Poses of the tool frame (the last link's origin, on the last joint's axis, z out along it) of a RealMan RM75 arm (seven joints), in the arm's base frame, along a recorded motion.
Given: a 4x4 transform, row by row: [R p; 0 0 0 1], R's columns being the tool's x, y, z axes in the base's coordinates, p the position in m. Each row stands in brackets.
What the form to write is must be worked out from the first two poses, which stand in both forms.
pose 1, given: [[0.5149, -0.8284, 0.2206, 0.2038], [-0.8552, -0.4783, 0.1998, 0.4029], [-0.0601, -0.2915, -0.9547, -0.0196], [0, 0, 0, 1]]
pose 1, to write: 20.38, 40.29, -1.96, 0.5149, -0.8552, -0.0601, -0.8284, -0.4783, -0.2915
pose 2, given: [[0.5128, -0.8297, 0.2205, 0.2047], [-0.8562, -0.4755, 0.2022, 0.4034], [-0.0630, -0.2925, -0.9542, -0.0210], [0, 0, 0, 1]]
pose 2, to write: 20.47, 40.34, -2.10, 0.5128, -0.8562, -0.0630, -0.8297, -0.4755, -0.2925
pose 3, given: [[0.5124, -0.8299, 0.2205, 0.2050], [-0.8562, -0.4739, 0.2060, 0.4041], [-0.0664, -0.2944, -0.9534, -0.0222], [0, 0, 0, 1]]
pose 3, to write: 20.50, 40.41, -2.22, 0.5124, -0.8562, -0.0664, -0.8299, -0.4739, -0.2944
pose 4, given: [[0.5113, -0.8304, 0.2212, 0.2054], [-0.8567, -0.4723, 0.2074, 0.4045], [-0.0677, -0.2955, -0.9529, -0.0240], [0, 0, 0, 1]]
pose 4, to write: 20.54, 40.45, -2.40, 0.5113, -0.8567, -0.0677, -0.8304, -0.4723, -0.2955
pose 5, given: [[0.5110, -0.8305, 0.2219, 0.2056], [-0.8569, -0.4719, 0.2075, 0.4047], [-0.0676, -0.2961, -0.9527, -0.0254], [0, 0, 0, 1]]
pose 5, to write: 20.56, 40.47, -2.54, 0.5110, -0.8569, -0.0676, -0.8305, -0.4719, -0.2961
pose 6, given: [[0.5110, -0.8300, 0.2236, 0.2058], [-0.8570, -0.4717, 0.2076, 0.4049], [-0.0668, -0.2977, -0.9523, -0.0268], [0, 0, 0, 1]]
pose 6, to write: 20.58, 40.49, -2.68, 0.5110, -0.8570, -0.0668, -0.8300, -0.4717, -0.2977
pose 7, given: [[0.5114, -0.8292, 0.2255, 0.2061], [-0.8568, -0.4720, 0.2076, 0.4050], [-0.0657, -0.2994, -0.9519, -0.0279], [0, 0, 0, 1]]
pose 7, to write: 20.61, 40.50, -2.79, 0.5114, -0.8568, -0.0657, -0.8292, -0.4720, -0.2994
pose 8, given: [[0.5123, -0.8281, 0.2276, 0.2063], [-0.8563, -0.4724, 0.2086, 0.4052], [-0.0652, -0.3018, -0.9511, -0.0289], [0, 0, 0, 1]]
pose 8, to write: 20.63, 40.52, -2.89, 0.5123, -0.8563, -0.0652, -0.8281, -0.4724, -0.3018
